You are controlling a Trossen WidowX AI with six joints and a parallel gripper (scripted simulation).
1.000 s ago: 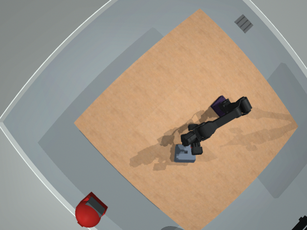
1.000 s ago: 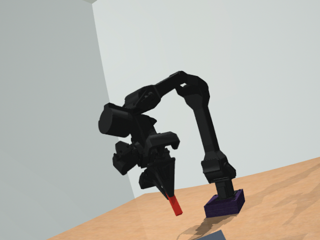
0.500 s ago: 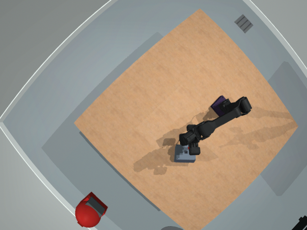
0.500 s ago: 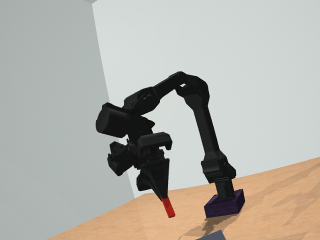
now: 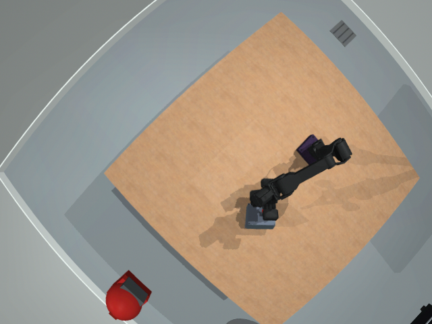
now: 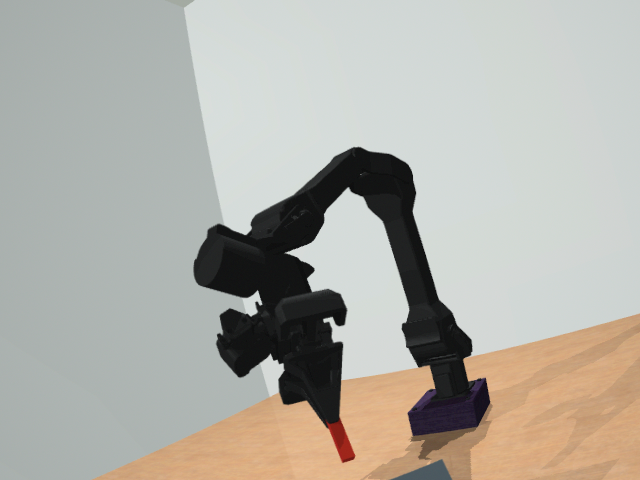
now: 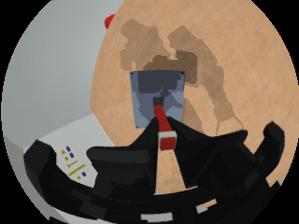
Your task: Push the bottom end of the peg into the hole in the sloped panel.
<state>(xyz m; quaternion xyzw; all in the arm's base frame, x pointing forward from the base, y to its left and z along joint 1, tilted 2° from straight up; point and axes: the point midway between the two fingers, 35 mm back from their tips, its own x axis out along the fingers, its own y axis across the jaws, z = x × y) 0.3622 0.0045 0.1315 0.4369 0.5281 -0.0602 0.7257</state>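
My gripper tip is now 40 mm short of the panel, 40 mm to the right of it and 90 mm above it. Round my gripper tip: red peg (10 mm behind, 10 mm to the right, 10 mm above).
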